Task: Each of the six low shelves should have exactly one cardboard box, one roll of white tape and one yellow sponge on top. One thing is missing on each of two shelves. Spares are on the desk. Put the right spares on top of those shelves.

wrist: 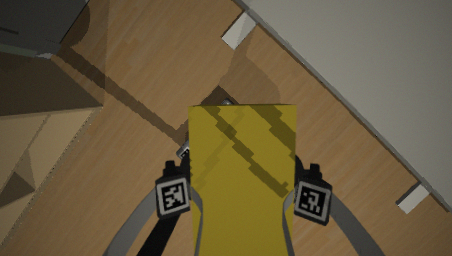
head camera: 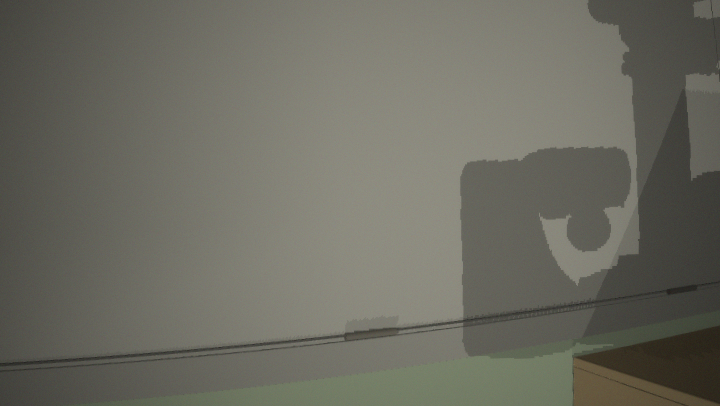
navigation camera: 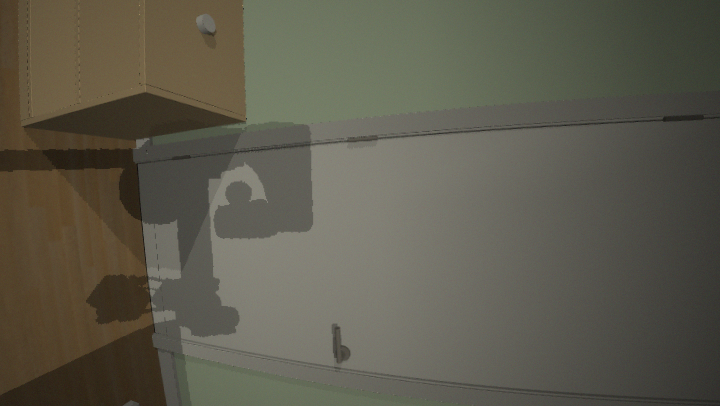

In view: my gripper (wrist: pixel 240 167), a white desk (wrist: pixel 383 68) and a door (head camera: pixel 202 202).
The door also shows in the navigation camera view (navigation camera: pixel 547 246).
